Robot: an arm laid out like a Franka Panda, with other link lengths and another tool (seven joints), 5 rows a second.
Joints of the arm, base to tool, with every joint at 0 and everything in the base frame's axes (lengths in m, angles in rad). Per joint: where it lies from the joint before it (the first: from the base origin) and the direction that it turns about. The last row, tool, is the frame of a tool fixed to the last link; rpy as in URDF.
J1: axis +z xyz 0 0 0.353
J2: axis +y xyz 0 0 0
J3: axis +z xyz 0 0 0.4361
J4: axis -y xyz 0.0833 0 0
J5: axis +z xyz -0.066 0 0.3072
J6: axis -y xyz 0 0 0
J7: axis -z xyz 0.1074 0 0
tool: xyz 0.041 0.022 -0.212 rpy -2.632 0 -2.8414
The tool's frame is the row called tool.
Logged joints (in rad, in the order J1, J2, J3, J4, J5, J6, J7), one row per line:
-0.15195 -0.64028 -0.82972 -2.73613 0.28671 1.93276 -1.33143
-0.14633 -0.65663 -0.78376 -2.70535 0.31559 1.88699 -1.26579
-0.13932 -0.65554 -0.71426 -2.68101 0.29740 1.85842 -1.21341
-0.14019 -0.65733 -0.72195 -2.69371 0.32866 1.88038 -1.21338
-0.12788 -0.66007 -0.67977 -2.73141 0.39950 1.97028 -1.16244
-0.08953 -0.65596 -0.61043 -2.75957 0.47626 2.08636 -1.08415
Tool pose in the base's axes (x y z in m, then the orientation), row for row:
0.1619 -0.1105 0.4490 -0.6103 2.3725 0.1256
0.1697 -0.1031 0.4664 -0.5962 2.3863 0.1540
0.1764 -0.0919 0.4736 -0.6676 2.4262 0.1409
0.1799 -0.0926 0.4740 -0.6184 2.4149 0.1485
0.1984 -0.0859 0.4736 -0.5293 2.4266 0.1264
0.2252 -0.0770 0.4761 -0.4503 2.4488 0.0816
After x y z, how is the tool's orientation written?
As a rotation vector, in radians.
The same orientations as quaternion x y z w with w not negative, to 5 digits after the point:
-0.23420 0.91043 0.04820 0.33755
-0.22819 0.91332 0.05894 0.33213
-0.25221 0.91658 0.05323 0.30567
-0.23489 0.91727 0.05641 0.31663
-0.20153 0.92395 0.04813 0.32155
-0.17128 0.93146 0.03104 0.31950

